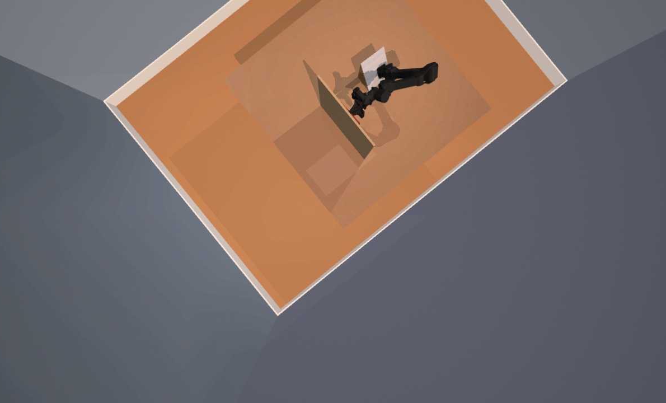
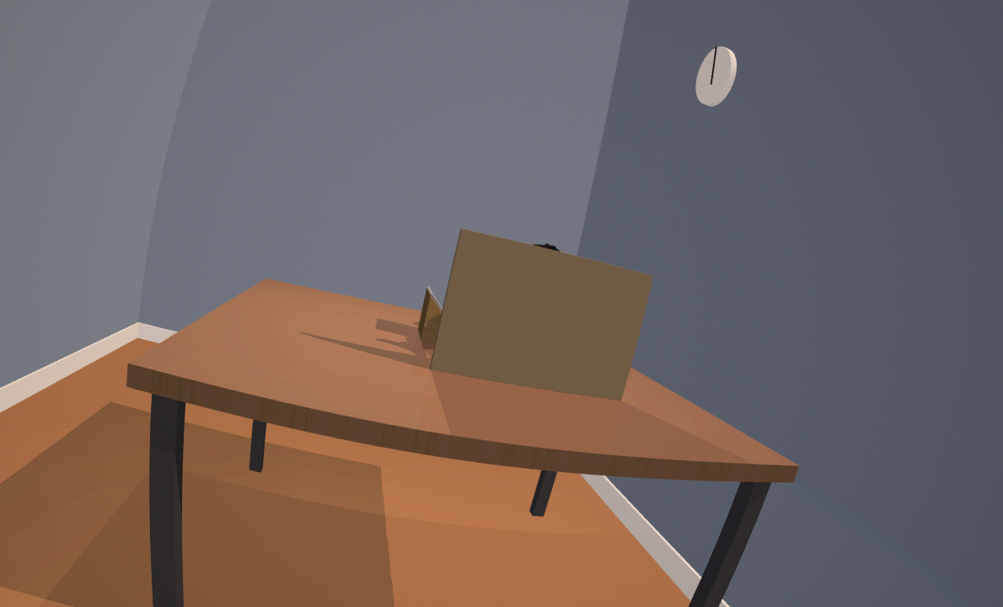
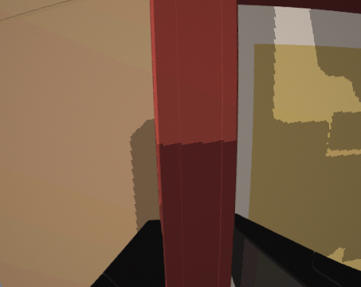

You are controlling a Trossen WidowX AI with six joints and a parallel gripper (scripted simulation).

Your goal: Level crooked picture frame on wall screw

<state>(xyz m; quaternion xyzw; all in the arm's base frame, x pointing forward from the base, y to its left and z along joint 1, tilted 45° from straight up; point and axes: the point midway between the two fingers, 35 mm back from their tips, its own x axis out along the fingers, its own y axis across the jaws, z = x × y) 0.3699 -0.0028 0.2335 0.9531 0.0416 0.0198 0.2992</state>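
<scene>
Now: the red picture frame 50 mm below my gripper tip, 10 mm to the left of it and 10 mm ahead of it. Also, from my gripper tip: tan wall board 70 mm below, 20 mm ahead.
</scene>
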